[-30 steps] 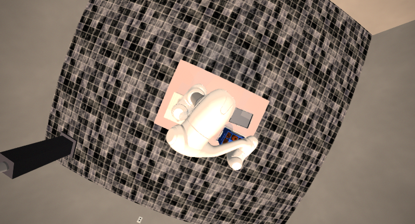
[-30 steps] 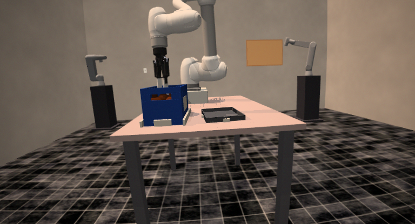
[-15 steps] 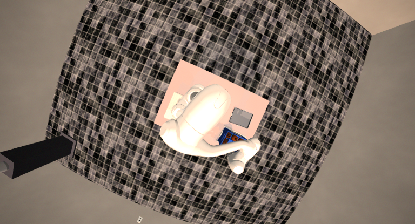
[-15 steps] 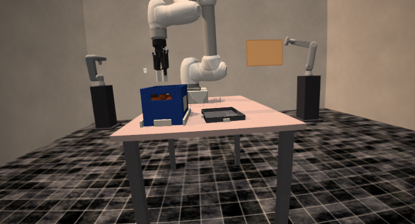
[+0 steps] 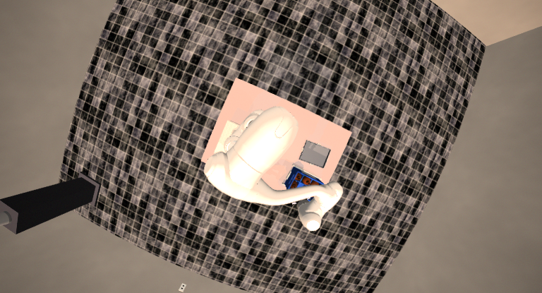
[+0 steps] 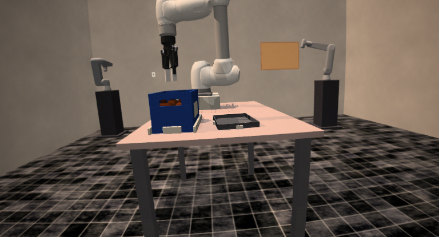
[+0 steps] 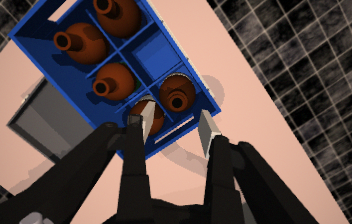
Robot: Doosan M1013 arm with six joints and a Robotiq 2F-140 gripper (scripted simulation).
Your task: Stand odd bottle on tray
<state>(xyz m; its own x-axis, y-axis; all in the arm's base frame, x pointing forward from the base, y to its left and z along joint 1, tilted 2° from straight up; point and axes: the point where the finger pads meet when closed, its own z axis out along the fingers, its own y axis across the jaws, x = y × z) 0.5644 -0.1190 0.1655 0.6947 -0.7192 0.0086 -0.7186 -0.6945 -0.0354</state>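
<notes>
My gripper is now 17 cm above the bottle and 8 cm to the right of it. From my hand the other things lie so: dark tray (32 cm to the left, 24 cm below, 8 cm ahead); then blue crate (17 cm below, 9 cm ahead, 4 cm to the left).
</notes>
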